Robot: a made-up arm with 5 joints.
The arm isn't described. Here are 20 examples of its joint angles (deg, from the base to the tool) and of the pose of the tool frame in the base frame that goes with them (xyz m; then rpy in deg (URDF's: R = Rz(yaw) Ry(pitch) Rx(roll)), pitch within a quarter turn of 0, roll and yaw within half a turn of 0).
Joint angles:
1: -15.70 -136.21 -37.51 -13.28 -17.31
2: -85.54 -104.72 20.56 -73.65 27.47
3: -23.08 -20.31 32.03 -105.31 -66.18
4: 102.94 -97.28 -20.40 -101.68 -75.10
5: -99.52 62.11 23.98 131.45 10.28
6: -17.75 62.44 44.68 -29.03 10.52
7: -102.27 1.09 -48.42 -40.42 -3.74
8: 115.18 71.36 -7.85 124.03 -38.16
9: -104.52 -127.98 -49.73 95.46 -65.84
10: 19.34 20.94 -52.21 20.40 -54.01
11: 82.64 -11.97 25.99 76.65 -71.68
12: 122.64 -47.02 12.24 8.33 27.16
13: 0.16 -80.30 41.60 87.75 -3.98
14: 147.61 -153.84 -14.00 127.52 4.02
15: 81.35 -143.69 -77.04 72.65 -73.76
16: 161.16 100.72 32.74 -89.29 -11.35
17: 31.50 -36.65 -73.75 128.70 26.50
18: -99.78 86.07 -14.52 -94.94 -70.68
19: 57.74 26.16 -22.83 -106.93 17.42
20: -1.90 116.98 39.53 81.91 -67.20
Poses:
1: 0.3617 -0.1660 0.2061 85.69 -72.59 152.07
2: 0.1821 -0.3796 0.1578 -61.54 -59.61 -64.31
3: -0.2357 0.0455 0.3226 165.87 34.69 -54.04
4: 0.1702 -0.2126 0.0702 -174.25 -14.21 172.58
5: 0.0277 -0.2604 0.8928 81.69 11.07 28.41
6: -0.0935 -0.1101 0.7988 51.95 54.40 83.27
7: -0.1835 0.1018 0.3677 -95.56 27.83 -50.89
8: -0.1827 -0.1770 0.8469 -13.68 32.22 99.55
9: 0.1201 -0.1263 -0.0055 176.43 3.00 -108.16
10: 0.3805 -0.2284 0.7357 -61.97 12.74 -132.80
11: 0.3310 -0.0360 0.8177 -10.21 -34.21 -153.16
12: 0.4237 -0.3988 0.4349 -58.17 48.46 168.01
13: -0.1563 0.1528 0.2659 -55.73 -24.15 14.03
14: 0.1703 0.0586 0.0901 -82.75 -6.63 -51.20
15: 0.3005 -0.3955 0.1334 118.87 16.48 66.82
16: 0.0022 -0.0646 0.8109 65.50 20.63 -41.82
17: 0.5071 -0.0419 0.5590 109.69 -59.54 165.64
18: -0.0802 0.0527 0.7582 55.21 45.45 -152.05
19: 0.3848 -0.1268 0.7276 153.77 2.25 116.90
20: -0.1452 -0.5431 0.5636 64.68 68.88 -43.98
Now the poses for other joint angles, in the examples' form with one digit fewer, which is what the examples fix.
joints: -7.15 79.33 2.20 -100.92 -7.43
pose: 0.038 -0.095 0.847 92.1 42.1 161.1
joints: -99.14 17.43 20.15 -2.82 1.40
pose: -0.309 -0.133 0.618 -66.4 60.4 24.3
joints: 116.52 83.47 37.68 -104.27 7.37
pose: 0.035 -0.048 0.817 71.6 35.7 31.6
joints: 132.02 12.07 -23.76 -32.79 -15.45
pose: 0.058 -0.560 0.570 -142.6 50.5 73.1
